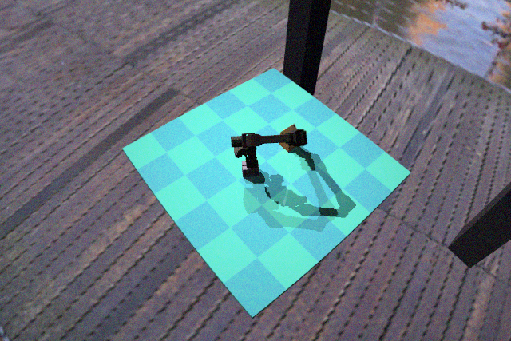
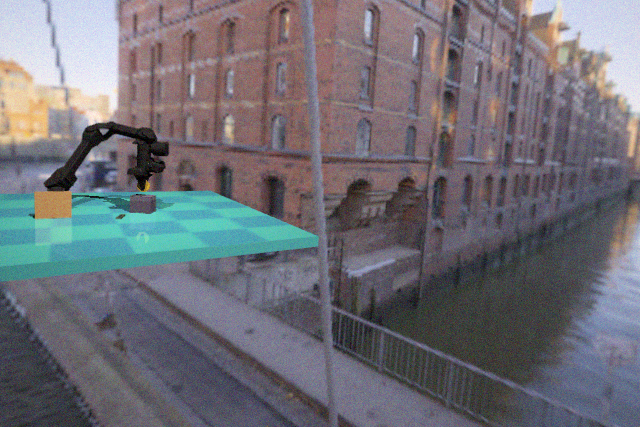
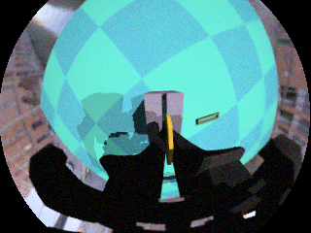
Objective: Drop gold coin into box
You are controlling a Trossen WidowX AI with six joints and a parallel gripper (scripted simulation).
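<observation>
Now: gripper tip 2 cm below the gold coin.
</observation>
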